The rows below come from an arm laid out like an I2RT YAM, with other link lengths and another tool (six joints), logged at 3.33 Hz.
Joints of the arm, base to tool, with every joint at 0 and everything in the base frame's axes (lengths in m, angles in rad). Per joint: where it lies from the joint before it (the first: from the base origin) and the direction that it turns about. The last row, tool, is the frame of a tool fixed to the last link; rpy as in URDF.
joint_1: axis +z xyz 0 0 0.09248
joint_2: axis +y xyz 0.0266 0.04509 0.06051
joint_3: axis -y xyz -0.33 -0.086 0
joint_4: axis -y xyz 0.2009 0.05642 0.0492
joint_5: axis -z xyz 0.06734 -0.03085 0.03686
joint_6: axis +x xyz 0.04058 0 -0.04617
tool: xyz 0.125 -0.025 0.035 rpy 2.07 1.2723 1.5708
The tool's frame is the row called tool.
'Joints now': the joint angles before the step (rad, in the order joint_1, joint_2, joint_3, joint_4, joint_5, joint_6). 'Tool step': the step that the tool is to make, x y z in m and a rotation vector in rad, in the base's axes. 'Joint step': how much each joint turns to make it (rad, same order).
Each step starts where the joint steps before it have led.
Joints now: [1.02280 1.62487 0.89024 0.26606 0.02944 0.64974]
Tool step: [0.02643 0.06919 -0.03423 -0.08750 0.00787 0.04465]
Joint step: [0.02621 0.25280 0.22576 -0.05097 0.00226 -0.04204]
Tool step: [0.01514 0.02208 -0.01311 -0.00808 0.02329 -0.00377]
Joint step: [-0.00717 0.09112 0.10074 -0.02860 -0.01139 0.01188]
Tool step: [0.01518 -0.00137 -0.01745 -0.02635 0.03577 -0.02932]
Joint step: [-0.02756 0.04876 0.03727 -0.02980 -0.00794 0.01516]
